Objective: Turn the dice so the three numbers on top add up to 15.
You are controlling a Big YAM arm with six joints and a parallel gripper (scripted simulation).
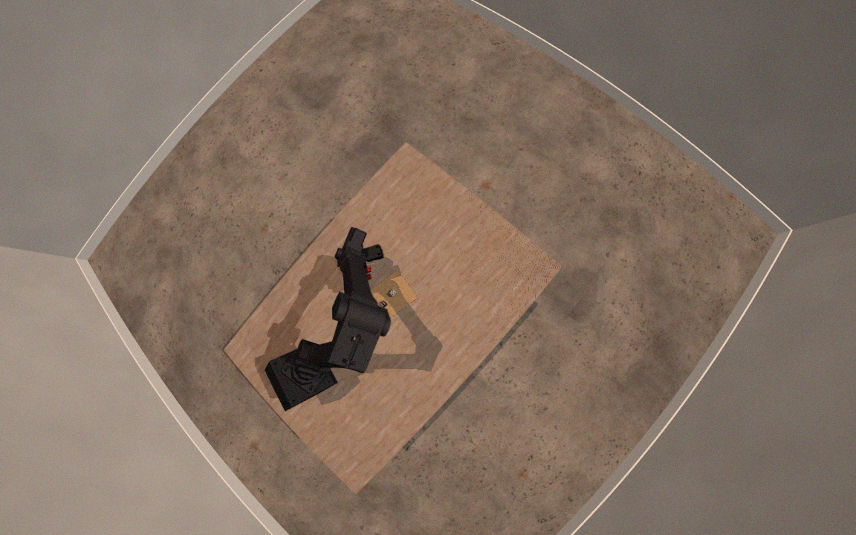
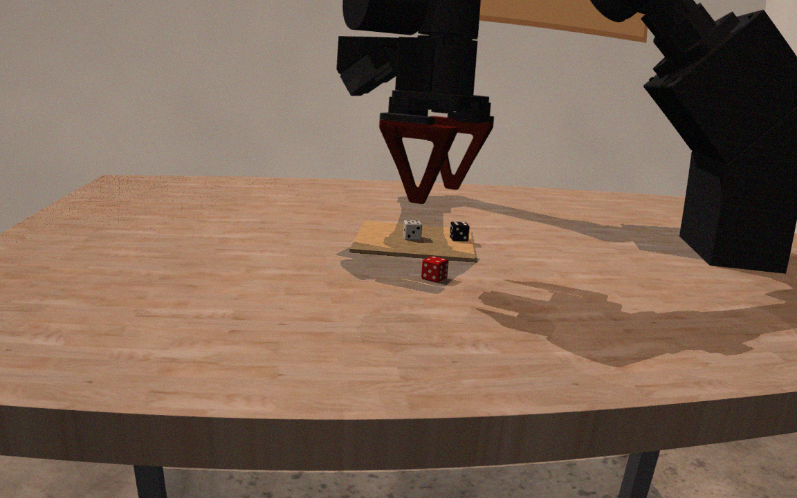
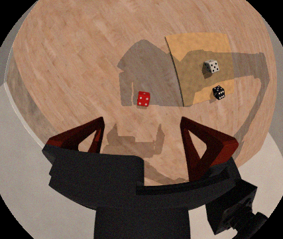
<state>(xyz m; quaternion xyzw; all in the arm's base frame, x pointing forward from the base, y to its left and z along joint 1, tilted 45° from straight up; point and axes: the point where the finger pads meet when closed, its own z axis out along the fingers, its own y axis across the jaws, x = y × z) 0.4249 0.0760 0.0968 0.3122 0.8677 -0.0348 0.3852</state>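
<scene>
Right now the red die is 8 cm below my hand. From my hand the other things lie so: tan mat: 13 cm to the right, 9 cm below, 5 cm behind; then black die: 12 cm to the right, 10 cm behind, 8 cm below; then white die: 13 cm to the right, 8 cm below, 4 cm behind.
</scene>
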